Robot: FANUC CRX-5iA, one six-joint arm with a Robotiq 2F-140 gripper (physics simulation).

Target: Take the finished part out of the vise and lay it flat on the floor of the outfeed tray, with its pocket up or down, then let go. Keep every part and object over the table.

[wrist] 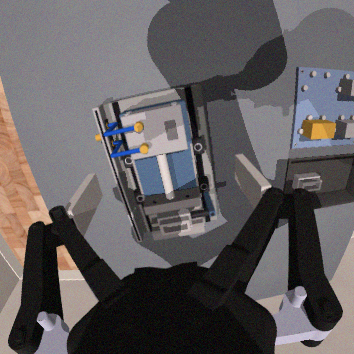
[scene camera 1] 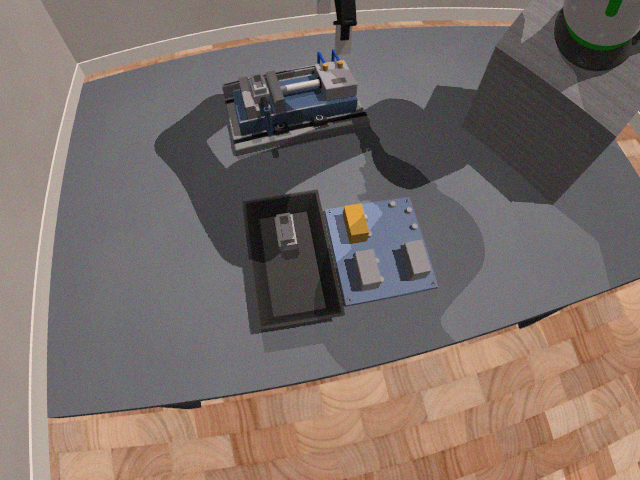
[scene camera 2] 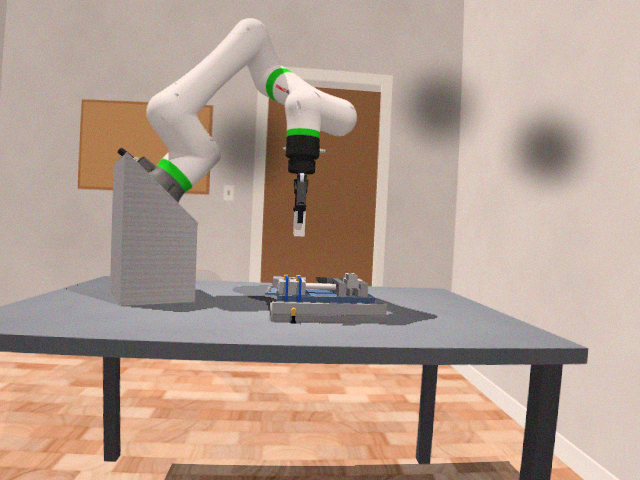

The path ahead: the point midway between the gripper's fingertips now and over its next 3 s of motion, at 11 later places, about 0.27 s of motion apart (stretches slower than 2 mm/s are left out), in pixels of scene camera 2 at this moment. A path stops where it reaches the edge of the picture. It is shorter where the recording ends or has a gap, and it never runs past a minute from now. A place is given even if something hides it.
My gripper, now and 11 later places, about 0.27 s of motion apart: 298, 235; 337, 237; 338, 240; 341, 255; 341, 257; 340, 266; 343, 265; 348, 266; 347, 269; 346, 275; 347, 276; 347, 277
